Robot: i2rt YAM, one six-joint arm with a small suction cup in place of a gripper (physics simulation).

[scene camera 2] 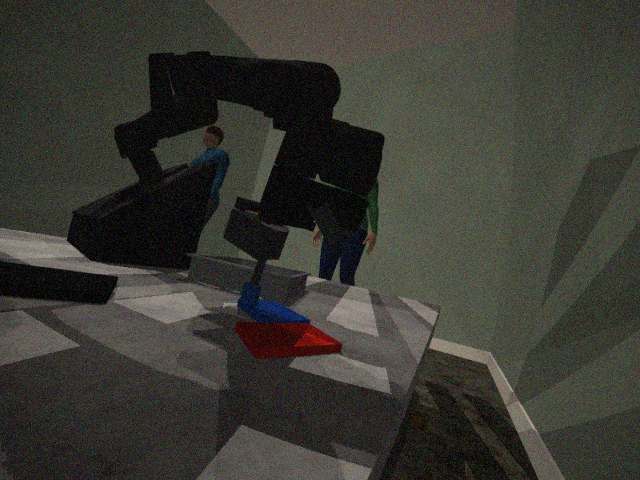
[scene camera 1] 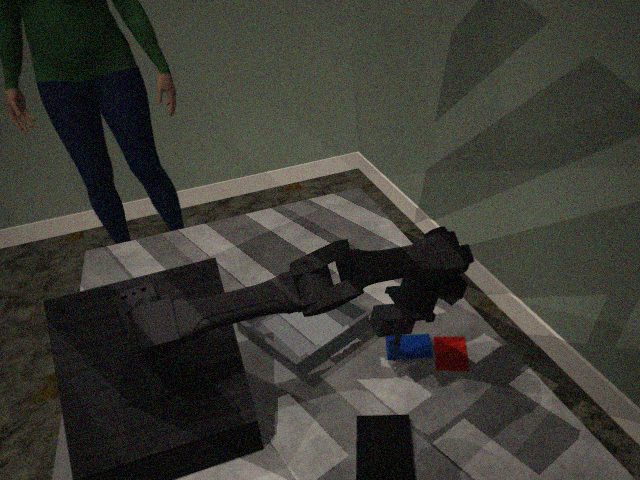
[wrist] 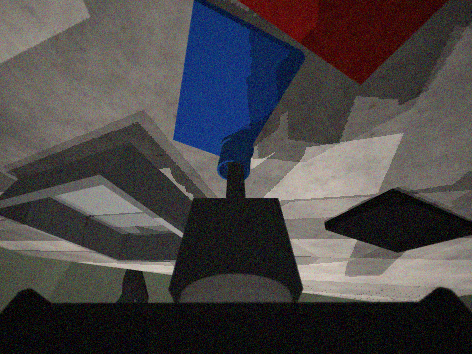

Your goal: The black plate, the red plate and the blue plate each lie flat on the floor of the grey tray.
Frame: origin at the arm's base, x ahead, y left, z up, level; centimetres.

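Where they show: hand at its tool point: (scene camera 2: 247,304) (scene camera 1: 392,354) (wrist: 235,148); arm's base at its link origin: (scene camera 2: 154,181) (scene camera 1: 153,339).
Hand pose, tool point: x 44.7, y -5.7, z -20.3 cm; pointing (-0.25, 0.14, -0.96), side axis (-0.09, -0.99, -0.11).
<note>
Things, the pixels of their top centre, and the offset from my tool point.
- blue plate at its top centre: (wrist: 224,108) (scene camera 2: 272,309) (scene camera 1: 408,344) dy +0.3, dx +4.2, dz +0.5 cm
- red plate at its top centre: (scene camera 2: 288,333) (scene camera 1: 450,351) dy -5.9, dx +10.6, dz +0.3 cm
- black plate at its top centre: (scene camera 2: 41,275) (wrist: 397,231) (scene camera 1: 384,446) dy -19.7, dx -13.5, dz +0.5 cm
- grey tray at its top centre: (wrist: 114,238) (scene camera 1: 300,312) (scene camera 2: 259,265) dy +18.4, dx -13.2, dz +4.4 cm
The blue plate (scene camera 1: 416,347) (scene camera 2: 283,313) (wrist: 215,80) lies flat on the table outside the tray. The red plate (scene camera 1: 451,353) (scene camera 2: 279,338) (wrist: 350,30) lies flat close beside it. The black plate (scene camera 1: 385,449) (scene camera 2: 56,281) (wrist: 400,220) lies apart from them on the table, partly cut off in both scene views. The grey tray (scene camera 1: 336,348) (scene camera 2: 289,283) (wrist: 112,145) stands on the table near the arm's base. My gripper's blue suction cup (scene camera 1: 397,341) (scene camera 2: 250,296) (wrist: 236,150) is at the blue plate's end nearest the tray and seems to touch its top; it holds nothing.
The arm's dark base block (scene camera 1: 155,372) (scene camera 2: 139,222) stands beyond the tray. The table edge (scene camera 2: 421,366) runs beyond the red and blue plates. A person in a green top (scene camera 1: 82,46) stands behind the table. Patchy shadows cross the table.
</note>
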